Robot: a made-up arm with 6 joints. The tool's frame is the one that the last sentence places.
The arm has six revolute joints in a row. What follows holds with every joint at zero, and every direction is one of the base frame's. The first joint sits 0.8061 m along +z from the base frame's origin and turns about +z. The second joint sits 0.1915 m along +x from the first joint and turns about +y. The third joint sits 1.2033 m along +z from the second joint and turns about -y. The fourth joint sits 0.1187 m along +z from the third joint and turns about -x. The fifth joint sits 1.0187 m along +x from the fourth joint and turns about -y. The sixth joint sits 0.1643 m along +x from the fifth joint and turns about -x. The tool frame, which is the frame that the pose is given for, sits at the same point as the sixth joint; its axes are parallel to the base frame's.
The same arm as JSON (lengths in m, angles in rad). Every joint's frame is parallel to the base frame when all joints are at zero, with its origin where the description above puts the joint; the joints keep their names.
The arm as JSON. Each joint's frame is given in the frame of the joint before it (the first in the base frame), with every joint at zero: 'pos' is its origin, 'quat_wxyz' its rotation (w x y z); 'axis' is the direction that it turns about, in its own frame. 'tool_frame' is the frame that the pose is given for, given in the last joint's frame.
{"length_unit": "m", "angle_unit": "rad", "joints": [{"joint": "joint 1", "pos": [0.0, 0.0, 0.8061], "quat_wxyz": [1.0, 0.0, 0.0, 0.0], "axis": "+z"}, {"joint": "joint 2", "pos": [0.1915, 0.0, 0.0], "quat_wxyz": [1.0, 0.0, 0.0, 0.0], "axis": "+y"}, {"joint": "joint 3", "pos": [0.0, 0.0, 1.2033], "quat_wxyz": [1.0, 0.0, 0.0, 0.0], "axis": "-y"}, {"joint": "joint 4", "pos": [0.0, 0.0, 0.1187], "quat_wxyz": [1.0, 0.0, 0.0, 0.0], "axis": "-x"}, {"joint": "joint 5", "pos": [1.0187, 0.0, 0.0], "quat_wxyz": [1.0, 0.0, 0.0, 0.0], "axis": "-y"}, {"joint": "joint 6", "pos": [0.1643, 0.0, 0.0], "quat_wxyz": [1.0, 0.0, 0.0, 0.0], "axis": "-x"}], "tool_frame": {"pos": [0.0, 0.0, 0.0], "quat_wxyz": [1.0, 0.0, 0.0, 0.0]}}
